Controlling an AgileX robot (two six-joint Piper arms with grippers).
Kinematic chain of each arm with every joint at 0, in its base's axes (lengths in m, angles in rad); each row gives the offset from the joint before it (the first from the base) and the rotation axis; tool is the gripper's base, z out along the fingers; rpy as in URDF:
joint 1: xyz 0 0 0.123 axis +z
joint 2: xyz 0 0 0 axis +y
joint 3: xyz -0.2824 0 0.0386 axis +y
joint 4: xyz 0.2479 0 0.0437 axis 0.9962 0 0.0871
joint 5: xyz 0 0 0 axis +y
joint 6: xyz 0.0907 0 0.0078 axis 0.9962 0 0.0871
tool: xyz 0 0 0 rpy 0 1.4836 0
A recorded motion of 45 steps. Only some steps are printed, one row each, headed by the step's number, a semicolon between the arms.
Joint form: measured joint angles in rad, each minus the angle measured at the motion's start. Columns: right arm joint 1, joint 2, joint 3, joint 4, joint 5, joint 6; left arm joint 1, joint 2, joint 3, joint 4, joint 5, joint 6.
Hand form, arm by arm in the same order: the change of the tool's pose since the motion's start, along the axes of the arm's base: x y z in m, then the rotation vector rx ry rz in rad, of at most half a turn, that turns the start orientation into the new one. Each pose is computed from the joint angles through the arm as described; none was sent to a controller.
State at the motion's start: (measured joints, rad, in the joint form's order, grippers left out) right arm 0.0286 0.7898 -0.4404 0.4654 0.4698 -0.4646; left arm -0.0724 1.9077 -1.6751 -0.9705 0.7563 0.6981
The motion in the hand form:
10: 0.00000 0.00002 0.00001 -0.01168 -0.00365 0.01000; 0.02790 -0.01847 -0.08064 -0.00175 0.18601 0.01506
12: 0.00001 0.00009 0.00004 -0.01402 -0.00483 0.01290; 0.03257 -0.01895 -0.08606 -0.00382 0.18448 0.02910
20: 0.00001 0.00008 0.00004 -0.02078 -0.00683 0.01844; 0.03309 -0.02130 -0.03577 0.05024 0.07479 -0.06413
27: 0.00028 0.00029 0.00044 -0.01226 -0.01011 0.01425; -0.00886 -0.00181 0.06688 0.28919 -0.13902 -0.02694
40: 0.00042 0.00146 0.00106 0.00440 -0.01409 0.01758; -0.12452 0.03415 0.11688 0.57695 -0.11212 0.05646
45: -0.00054 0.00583 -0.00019 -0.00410 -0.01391 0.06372; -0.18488 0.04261 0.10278 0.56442 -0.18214 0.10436
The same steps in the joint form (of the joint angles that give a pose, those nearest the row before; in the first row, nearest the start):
10: 0.0000 0.0000 0.0000 0.0006 0.0000 -0.0164; -0.0394 0.1836 -0.0107 0.0104 -0.0329 -0.0558
12: 0.0000 0.0000 0.0000 0.0024 0.0000 -0.0217; -0.0410 0.2033 -0.0219 0.0051 -0.0508 -0.0561
20: 0.0000 0.0000 0.0000 0.0023 0.0000 -0.0307; -0.0410 0.1749 -0.1649 0.0915 0.0547 -0.0641
27: 0.0001 0.0000 0.0000 0.0114 -0.0040 -0.0305; -0.0411 -0.0281 -0.2500 0.4201 0.1083 -0.1715
40: 0.0001 0.0000 0.0000 0.0439 -0.0042 -0.0500; -0.0411 -0.4281 0.0164 0.7927 0.2521 -0.3017
45: 0.0224 0.0019 0.0036 0.0695 0.0016 -0.0952; -0.0410 -0.6774 0.3245 0.7959 0.1103 -0.3017

